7 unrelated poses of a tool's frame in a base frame.
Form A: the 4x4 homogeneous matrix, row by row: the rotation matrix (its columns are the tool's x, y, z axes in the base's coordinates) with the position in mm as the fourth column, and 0 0 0 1 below. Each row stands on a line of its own.
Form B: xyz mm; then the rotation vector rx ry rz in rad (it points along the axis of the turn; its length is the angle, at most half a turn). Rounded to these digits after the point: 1 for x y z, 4 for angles.
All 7 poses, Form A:
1:
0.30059 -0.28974 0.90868 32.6
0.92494 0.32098 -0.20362 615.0
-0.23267 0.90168 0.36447 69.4
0 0 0 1
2:
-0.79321 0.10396 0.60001 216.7
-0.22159 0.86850 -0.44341 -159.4
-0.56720 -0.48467 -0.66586 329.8
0 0 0 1
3:
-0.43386 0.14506 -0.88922 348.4
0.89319 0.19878 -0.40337 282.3
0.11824 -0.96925 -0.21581 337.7
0 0 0 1
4:
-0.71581 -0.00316 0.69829 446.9
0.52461 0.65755 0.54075 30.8
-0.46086 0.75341 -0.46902 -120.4
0 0 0 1
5:
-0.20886 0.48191 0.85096 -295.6
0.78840 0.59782 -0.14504 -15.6
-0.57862 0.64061 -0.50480 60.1
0 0 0 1
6:
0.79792 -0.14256 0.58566 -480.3
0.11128 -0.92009 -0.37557 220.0
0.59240 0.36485 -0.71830 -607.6
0 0 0 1
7:
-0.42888 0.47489 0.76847 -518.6
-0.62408 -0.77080 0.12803 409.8
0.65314 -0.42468 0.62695 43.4
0 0 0 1
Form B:
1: 32.6 615.0 69.4 0.8720 0.9004 0.9583
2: 216.7 -159.4 329.8 -0.0847 2.3973 -0.6686
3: 348.4 282.3 337.7 -0.9794 -1.7437 1.2948
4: 446.9 30.8 -120.4 0.4018 2.1901 0.9972
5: -295.6 -15.6 60.1 1.0237 1.8627 0.3994
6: -480.3 220.0 -607.6 2.5913 -0.0236 0.8884
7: -518.6 409.8 43.4 -1.1075 0.2311 -2.2021
